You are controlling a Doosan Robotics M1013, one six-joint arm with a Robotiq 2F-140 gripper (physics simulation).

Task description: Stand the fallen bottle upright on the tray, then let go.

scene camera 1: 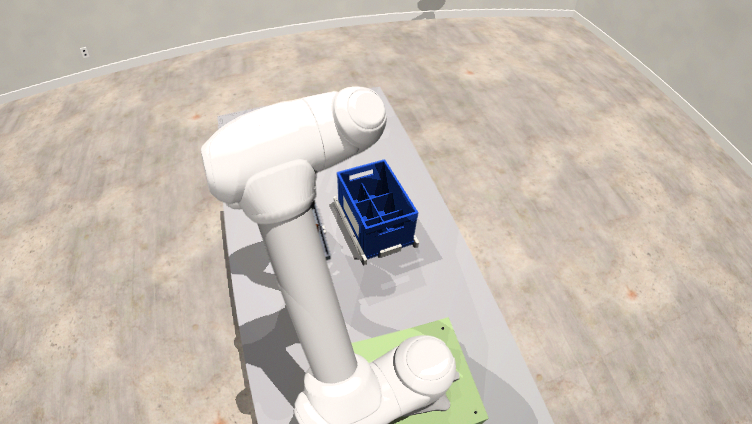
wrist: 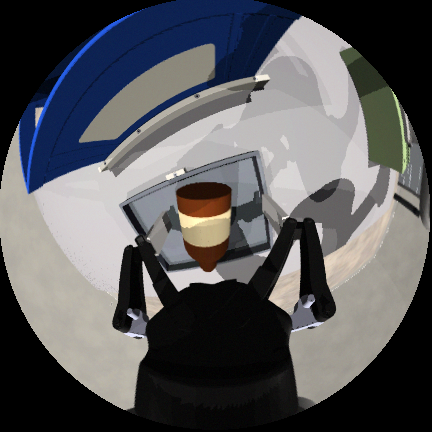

Labels:
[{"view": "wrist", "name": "gripper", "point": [214,210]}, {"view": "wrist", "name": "brown bottle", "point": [204,208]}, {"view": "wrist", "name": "pale rail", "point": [176,109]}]

